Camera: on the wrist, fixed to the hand. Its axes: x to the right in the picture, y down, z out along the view.
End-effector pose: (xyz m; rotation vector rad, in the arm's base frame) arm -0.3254 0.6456 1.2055 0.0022 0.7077 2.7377
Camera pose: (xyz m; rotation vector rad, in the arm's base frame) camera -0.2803 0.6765 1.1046 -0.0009 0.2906 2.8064
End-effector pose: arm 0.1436 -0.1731 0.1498 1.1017 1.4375 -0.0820
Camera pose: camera 0.0305 -0.1897 0.1401 0.8557 1.3586 0.1016
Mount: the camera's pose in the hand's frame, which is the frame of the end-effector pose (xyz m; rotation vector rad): -0.0260 -0.0868 -0.0704 -0.2924 -0.0451 0.0018
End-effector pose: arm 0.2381 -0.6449 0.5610 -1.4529 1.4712 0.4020
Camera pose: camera 0.2818 -0.7058 0.6479 -1.6593 1.4205 0.6690
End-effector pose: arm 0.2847 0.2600 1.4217 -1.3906 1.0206 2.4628
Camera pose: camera 0.3860 0.2880 1.3756 -1.4004 0.6722 2.7162
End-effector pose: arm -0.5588 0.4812 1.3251 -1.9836 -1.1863 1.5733
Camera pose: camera -0.5292 0.5281 1.4256 -2.1337 -1.5071 1.5248
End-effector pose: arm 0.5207 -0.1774 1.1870 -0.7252 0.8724 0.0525
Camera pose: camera 0.4840 -0.2795 1.2243 -0.9926 0.8309 0.2005
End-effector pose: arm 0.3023 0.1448 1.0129 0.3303 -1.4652 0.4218
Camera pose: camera 0.4035 0.0988 0.9846 0.1052 -1.5470 0.1978
